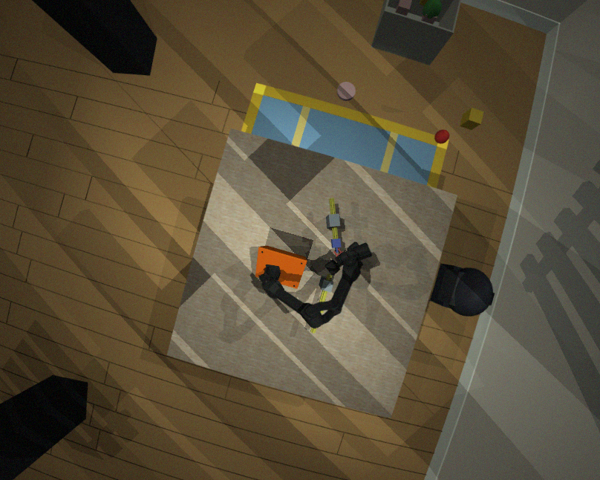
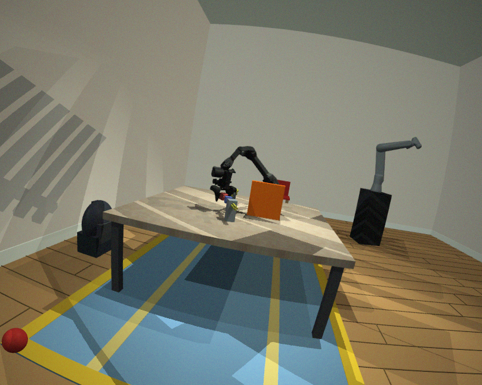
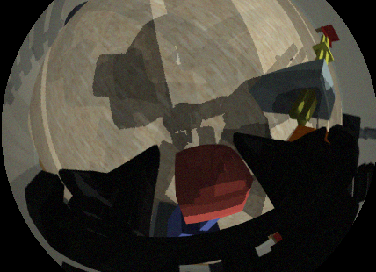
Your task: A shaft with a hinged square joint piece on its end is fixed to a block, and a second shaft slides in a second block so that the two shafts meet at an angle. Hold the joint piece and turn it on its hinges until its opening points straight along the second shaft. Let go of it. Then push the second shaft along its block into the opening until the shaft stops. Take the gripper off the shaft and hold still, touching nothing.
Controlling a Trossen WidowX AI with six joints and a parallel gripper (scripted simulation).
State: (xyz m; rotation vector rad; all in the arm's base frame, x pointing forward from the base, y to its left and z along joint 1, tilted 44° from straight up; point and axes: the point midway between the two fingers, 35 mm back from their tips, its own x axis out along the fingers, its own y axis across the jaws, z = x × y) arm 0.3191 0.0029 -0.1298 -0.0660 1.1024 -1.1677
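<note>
Now: gripper tip 4 cm below the red square joint piece, 2 cm to the right of it and 2 cm past it.
</note>
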